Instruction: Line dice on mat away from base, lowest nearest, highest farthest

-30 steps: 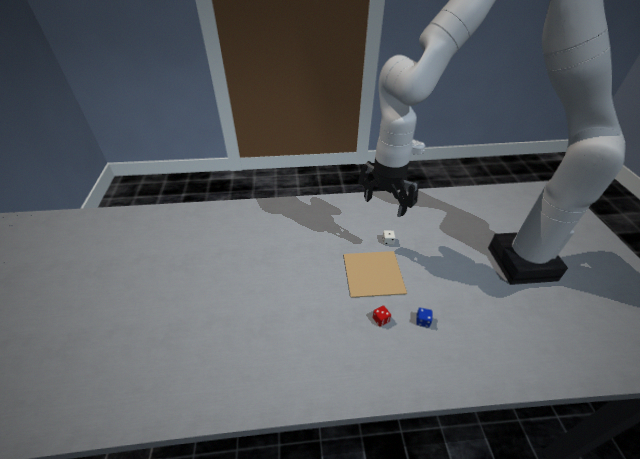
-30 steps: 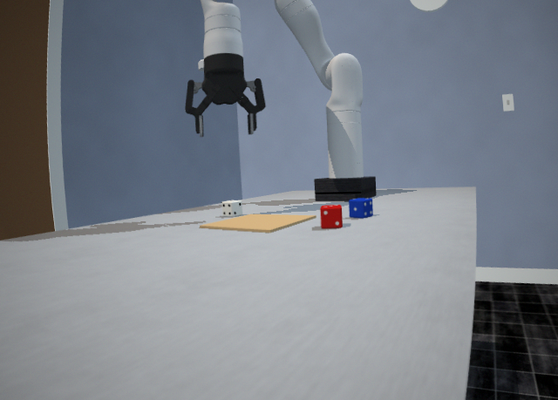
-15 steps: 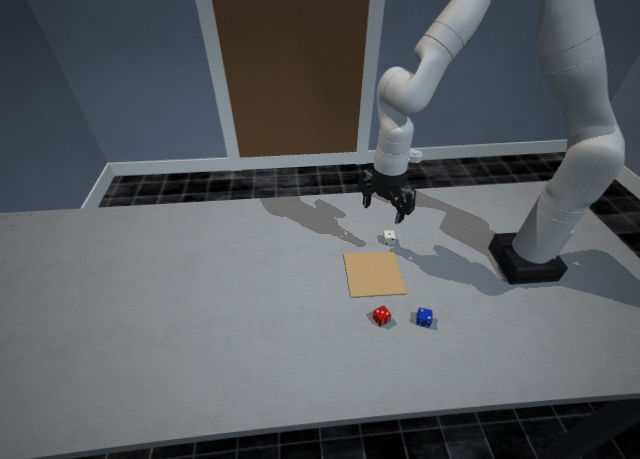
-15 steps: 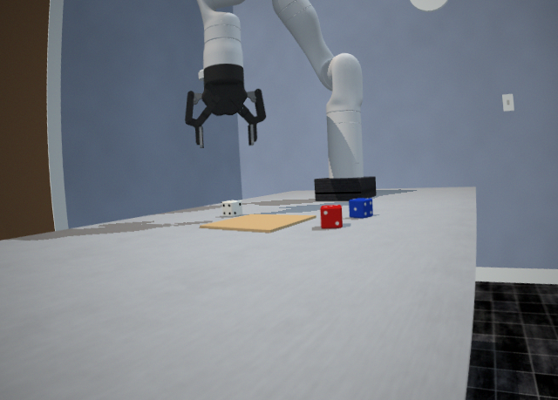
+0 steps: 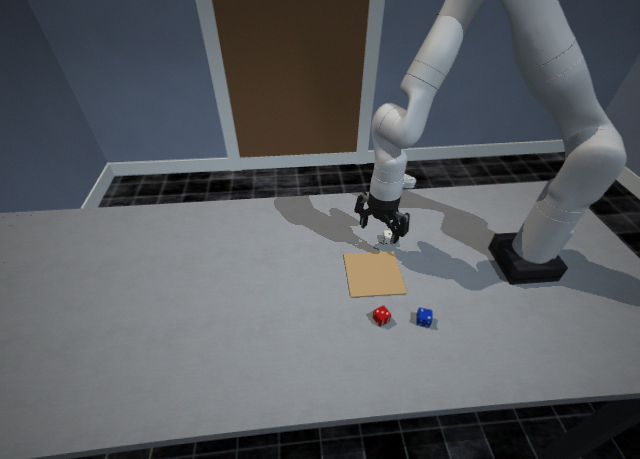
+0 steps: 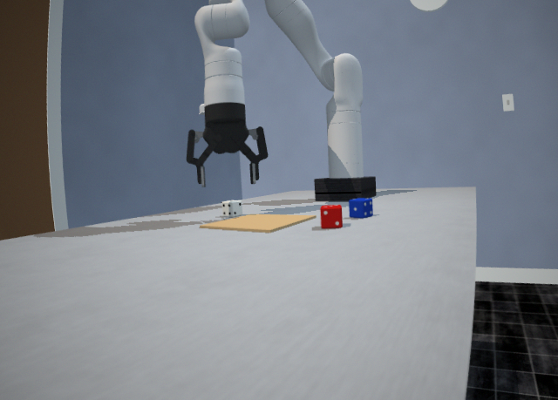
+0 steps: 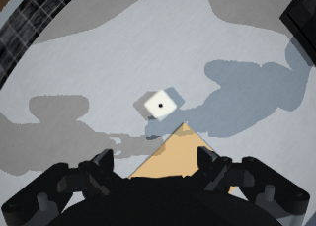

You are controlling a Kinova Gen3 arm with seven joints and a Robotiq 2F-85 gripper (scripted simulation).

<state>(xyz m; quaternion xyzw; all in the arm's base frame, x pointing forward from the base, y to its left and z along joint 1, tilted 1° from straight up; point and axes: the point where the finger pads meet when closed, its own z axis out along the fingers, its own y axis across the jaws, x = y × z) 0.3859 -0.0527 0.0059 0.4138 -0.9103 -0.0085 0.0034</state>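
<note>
Right now the red die is 220 mm to the left of my hand, 50 mm below it and 20 mm ahead of it. Round my hand: white die (50 mm below, 40 mm behind, 30 mm to the right); tan mat (80 mm to the left, 70 mm below, 20 mm ahead); blue die (220 mm to the left, 80 mm behind, 50 mm below).
</note>
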